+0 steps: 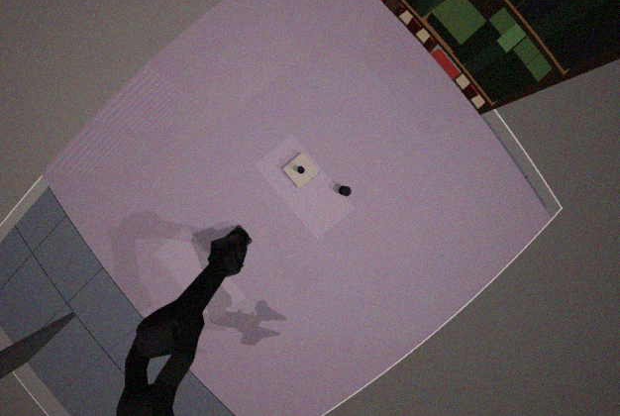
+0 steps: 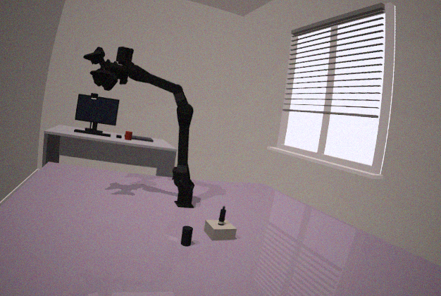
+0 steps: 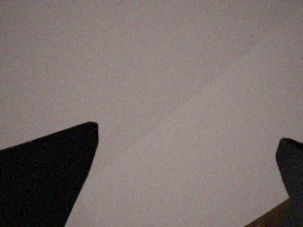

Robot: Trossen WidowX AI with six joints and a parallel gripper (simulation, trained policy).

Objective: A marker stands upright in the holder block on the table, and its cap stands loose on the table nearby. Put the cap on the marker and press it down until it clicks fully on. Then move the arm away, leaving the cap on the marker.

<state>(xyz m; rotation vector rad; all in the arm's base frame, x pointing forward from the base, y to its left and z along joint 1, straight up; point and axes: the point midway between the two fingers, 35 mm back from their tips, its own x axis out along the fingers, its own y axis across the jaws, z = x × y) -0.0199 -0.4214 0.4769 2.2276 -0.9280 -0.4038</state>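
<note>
My gripper tip is now 340 mm short of the black marker cap, 360 mm to the right of it and 450 mm above it. The rest, counted from my gripper tip: holder block 280 mm ahead, 480 mm to the left, 460 mm below; then dark marker 280 mm ahead, 480 mm to the left, 400 mm below.
</note>
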